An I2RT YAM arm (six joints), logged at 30 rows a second.
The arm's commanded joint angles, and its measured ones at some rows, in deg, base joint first. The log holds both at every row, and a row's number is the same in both.
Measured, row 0: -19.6 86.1 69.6 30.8 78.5 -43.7
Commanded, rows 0 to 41: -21.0 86.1 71.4 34.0 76.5 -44.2; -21.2 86.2 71.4 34.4 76.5 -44.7; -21.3 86.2 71.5 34.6 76.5 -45.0; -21.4 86.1 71.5 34.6 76.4 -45.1; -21.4 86.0 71.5 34.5 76.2 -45.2; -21.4 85.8 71.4 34.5 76.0 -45.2; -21.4 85.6 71.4 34.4 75.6 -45.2; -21.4 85.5 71.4 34.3 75.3 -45.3; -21.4 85.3 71.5 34.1 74.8 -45.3; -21.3 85.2 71.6 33.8 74.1 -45.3; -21.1 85.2 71.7 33.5 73.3 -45.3; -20.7 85.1 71.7 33.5 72.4 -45.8; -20.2 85.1 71.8 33.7 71.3 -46.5; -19.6 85.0 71.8 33.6 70.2 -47.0; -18.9 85.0 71.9 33.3 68.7 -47.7; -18.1 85.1 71.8 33.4 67.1 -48.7; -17.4 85.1 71.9 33.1 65.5 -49.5; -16.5 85.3 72.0 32.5 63.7 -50.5; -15.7 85.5 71.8 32.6 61.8 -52.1; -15.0 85.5 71.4 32.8 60.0 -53.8; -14.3 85.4 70.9 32.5 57.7 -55.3; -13.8 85.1 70.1 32.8 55.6 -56.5; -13.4 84.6 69.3 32.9 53.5 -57.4; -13.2 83.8 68.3 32.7 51.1 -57.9; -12.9 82.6 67.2 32.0 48.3 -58.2; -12.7 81.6 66.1 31.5 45.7 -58.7; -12.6 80.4 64.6 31.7 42.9 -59.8; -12.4 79.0 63.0 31.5 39.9 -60.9; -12.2 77.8 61.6 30.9 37.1 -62.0; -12.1 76.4 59.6 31.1 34.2 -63.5; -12.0 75.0 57.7 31.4 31.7 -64.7; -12.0 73.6 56.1 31.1 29.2 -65.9; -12.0 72.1 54.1 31.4 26.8 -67.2; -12.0 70.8 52.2 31.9 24.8 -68.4; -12.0 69.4 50.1 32.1 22.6 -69.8; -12.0 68.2 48.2 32.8 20.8 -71.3; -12.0 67.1 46.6 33.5 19.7 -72.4; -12.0 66.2 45.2 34.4 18.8 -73.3; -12.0 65.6 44.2 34.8 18.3 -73.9; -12.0 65.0 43.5 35.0 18.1 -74.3; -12.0 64.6 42.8 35.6 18.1 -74.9; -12.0 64.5 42.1 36.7 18.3 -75.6
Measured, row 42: -12.3 66.1 42.9 30.0 21.9 -71.1
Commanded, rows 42 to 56: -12.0 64.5 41.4 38.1 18.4 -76.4; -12.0 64.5 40.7 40.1 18.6 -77.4; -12.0 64.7 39.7 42.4 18.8 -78.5; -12.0 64.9 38.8 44.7 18.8 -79.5; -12.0 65.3 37.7 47.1 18.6 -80.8; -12.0 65.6 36.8 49.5 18.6 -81.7; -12.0 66.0 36.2 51.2 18.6 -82.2; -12.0 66.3 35.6 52.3 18.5 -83.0; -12.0 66.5 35.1 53.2 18.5 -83.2; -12.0 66.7 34.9 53.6 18.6 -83.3; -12.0 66.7 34.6 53.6 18.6 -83.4; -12.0 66.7 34.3 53.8 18.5 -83.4; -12.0 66.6 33.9 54.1 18.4 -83.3; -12.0 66.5 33.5 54.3 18.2 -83.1; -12.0 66.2 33.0 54.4 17.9 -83.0
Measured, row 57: -12.3 67.0 33.2 46.9 18.9 -81.3
